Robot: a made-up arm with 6 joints.
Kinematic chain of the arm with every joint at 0, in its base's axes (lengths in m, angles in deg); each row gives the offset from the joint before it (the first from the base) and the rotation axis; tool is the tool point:
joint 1: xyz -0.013 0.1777 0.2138 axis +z
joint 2: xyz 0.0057 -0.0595 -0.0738 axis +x
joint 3: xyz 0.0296 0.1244 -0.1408 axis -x
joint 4: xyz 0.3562 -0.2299 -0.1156 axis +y
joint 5: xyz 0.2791 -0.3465 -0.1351 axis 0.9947 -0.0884 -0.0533
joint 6: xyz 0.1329 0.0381 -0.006 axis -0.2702 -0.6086 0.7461
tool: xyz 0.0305 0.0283 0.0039
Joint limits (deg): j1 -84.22..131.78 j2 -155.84..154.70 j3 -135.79..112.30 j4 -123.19..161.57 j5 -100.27..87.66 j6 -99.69..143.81
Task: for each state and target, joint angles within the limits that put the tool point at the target. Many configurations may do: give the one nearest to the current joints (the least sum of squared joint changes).
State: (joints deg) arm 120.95 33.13 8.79 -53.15 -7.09 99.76
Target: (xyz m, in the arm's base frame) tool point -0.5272 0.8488 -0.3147
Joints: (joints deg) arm 112.90 66.00 -22.83 -25.71 -17.31 97.16
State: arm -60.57 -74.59 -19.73 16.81 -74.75 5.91
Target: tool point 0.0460 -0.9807 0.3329
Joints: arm -39.30 -96.62 -36.61 9.74 -89.12 -0.93
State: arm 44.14 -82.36 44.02 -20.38 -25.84 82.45
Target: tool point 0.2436 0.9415 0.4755
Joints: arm 61.20 -91.38 63.82 -2.73 -17.93 87.76
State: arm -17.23 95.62 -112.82 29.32 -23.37 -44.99
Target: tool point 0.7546 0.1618 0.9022
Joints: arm -37.87 77.78 -118.90 41.81 -17.52 -37.81
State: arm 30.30 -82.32 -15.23 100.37 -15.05 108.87
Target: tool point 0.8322 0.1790 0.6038
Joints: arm 61.23 -107.05 -13.87 63.62 -14.27 108.69
